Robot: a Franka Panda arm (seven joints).
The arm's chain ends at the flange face. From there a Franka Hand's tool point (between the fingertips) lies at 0.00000 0.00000 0.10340 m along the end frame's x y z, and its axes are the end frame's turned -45 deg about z.
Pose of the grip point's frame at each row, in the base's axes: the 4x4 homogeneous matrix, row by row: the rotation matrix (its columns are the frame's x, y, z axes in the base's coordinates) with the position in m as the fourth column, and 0 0 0 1 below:
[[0.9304 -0.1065 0.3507 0.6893], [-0.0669 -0.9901 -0.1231 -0.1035], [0.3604 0.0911 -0.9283 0.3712], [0 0 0 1]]
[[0.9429 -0.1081 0.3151 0.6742], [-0.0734 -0.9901 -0.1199 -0.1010], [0.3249 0.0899 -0.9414 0.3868], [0 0 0 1]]
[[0.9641 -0.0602 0.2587 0.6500], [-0.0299 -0.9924 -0.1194 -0.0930], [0.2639 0.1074 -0.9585 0.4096], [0 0 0 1]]
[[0.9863 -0.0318 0.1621 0.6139], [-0.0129 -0.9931 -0.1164 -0.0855], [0.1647 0.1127 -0.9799 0.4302], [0 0 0 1]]
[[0.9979 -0.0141 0.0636 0.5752], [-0.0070 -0.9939 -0.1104 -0.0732], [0.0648 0.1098 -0.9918 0.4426], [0 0 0 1]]
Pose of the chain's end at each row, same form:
[[0.5826 -0.7332 0.3507 0.6530], [-0.7474 -0.6528 -0.1231 -0.0908], [0.3193 -0.1904 -0.9283 0.4672], [0 0 0 1]]
[[0.5903 -0.7432 0.3151 0.6416], [-0.7520 -0.6482 -0.1199 -0.0886], [0.2933 -0.1662 -0.9414 0.4841], [0 0 0 1]]
[[0.6392 -0.7243 0.2587 0.6233], [-0.7229 -0.6806 -0.1194 -0.0807], [0.2625 -0.1107 -0.9585 0.5087], [0 0 0 1]]
[[0.6749 -0.7199 0.1621 0.5971], [-0.7113 -0.6931 -0.1164 -0.0735], [0.1962 -0.0368 -0.9799 0.5315], [0 0 0 1]]
[[0.6957 -0.7156 0.0636 0.5686], [-0.7077 -0.6978 -0.1104 -0.0618], [0.1235 0.0318 -0.9918 0.5452], [0 0 0 1]]

